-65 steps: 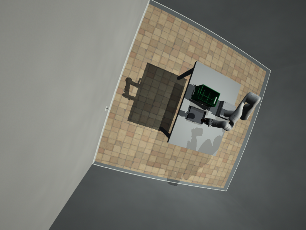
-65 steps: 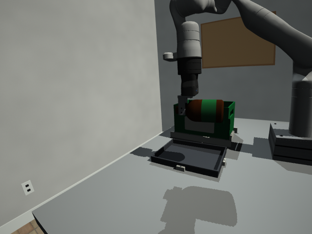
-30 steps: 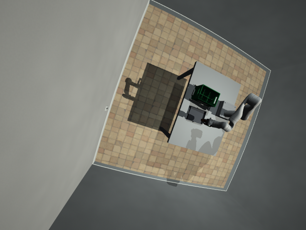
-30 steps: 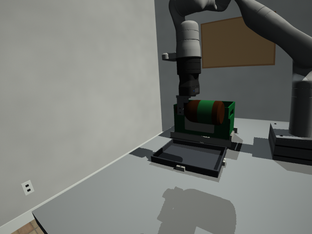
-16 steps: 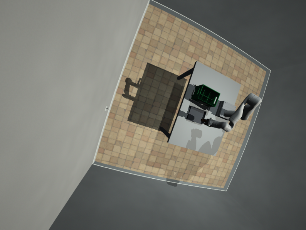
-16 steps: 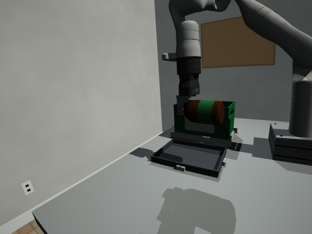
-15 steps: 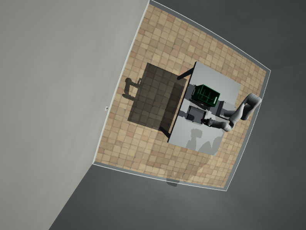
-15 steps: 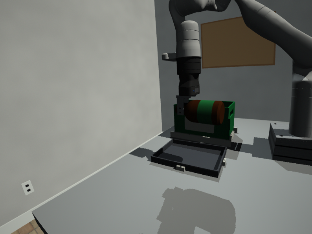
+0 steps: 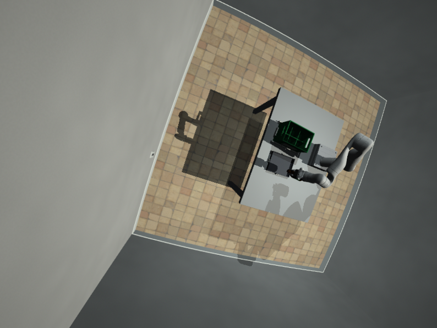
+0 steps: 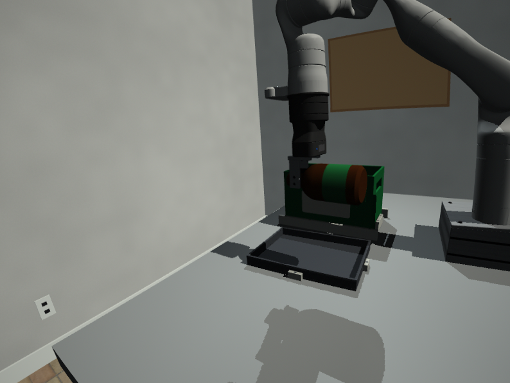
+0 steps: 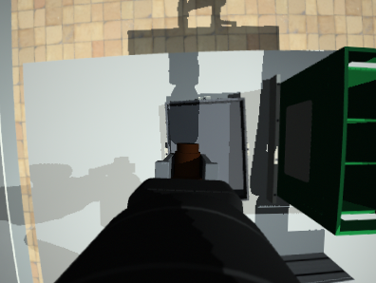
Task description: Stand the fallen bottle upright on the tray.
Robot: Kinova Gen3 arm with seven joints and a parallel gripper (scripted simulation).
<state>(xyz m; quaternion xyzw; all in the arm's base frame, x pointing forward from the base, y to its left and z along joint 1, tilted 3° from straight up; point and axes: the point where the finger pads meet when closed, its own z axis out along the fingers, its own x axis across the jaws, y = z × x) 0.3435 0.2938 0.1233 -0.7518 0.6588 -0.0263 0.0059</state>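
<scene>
My gripper is now 5 cm past the brown bottle, 1 cm to the left of it and 1 cm above it. From my hand the other things lie so: green crate 7 cm ahead, 30 cm to the right, 12 cm below; then black tray 5 cm to the right, 19 cm below.
</scene>
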